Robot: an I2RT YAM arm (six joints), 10 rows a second.
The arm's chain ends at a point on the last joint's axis. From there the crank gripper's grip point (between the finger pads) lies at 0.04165 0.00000 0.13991 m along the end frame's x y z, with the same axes.
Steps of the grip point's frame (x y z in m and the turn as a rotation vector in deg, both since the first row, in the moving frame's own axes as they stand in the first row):
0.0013, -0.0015, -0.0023, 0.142, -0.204, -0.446
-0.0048, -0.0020, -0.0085, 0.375, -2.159, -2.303
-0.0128, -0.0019, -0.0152, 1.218, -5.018, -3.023
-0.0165, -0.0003, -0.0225, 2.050, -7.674, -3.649
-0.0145, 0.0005, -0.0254, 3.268, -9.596, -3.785
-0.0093, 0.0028, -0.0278, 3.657, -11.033, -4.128
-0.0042, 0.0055, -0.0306, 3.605, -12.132, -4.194
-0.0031, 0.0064, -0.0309, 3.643, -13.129, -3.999
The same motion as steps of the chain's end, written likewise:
0.0018, -0.0008, -0.0024, 0.142, -0.204, -0.446
0.0006, 0.0005, -0.0100, 0.375, -2.159, -2.303
-0.0003, 0.0030, -0.0183, 1.218, -5.018, -3.023
0.0028, 0.0068, -0.0267, 2.050, -7.674, -3.649
0.0097, 0.0106, -0.0301, 3.268, -9.596, -3.785
0.0186, 0.0139, -0.0328, 3.657, -11.033, -4.128
0.0265, 0.0164, -0.0358, 3.605, -12.132, -4.194
0.0301, 0.0173, -0.0363, 3.643, -13.129, -3.999

